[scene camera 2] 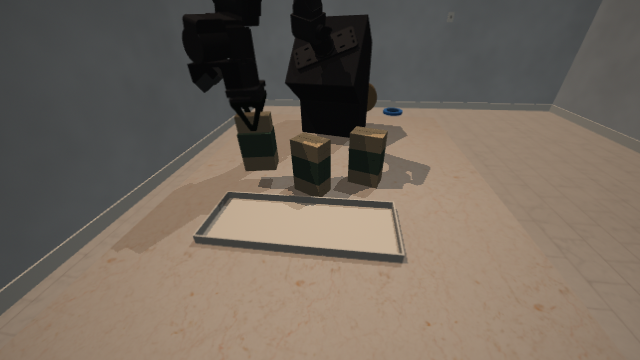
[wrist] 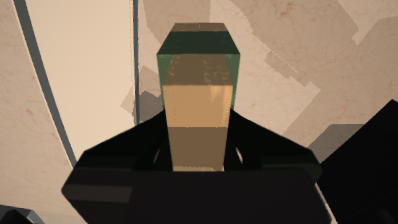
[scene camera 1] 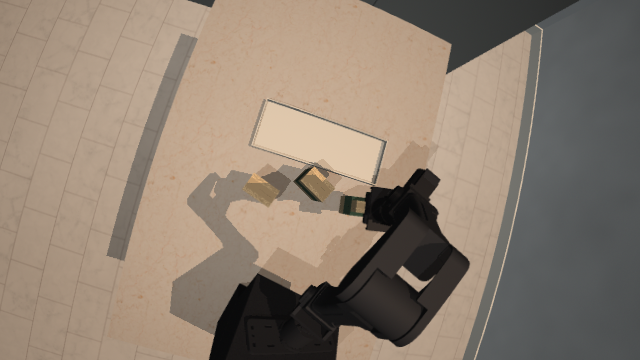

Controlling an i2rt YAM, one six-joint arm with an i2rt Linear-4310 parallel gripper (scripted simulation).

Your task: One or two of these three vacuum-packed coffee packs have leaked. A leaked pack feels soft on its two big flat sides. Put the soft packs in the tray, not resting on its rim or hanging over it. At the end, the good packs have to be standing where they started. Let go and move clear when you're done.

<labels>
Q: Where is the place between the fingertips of my gripper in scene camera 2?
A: At 255,128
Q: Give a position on a tray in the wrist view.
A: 84,64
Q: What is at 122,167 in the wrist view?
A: My gripper.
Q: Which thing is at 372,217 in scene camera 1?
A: My gripper.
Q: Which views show the tray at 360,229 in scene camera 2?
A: Scene camera 2, the wrist view and scene camera 1: all of them.
</labels>
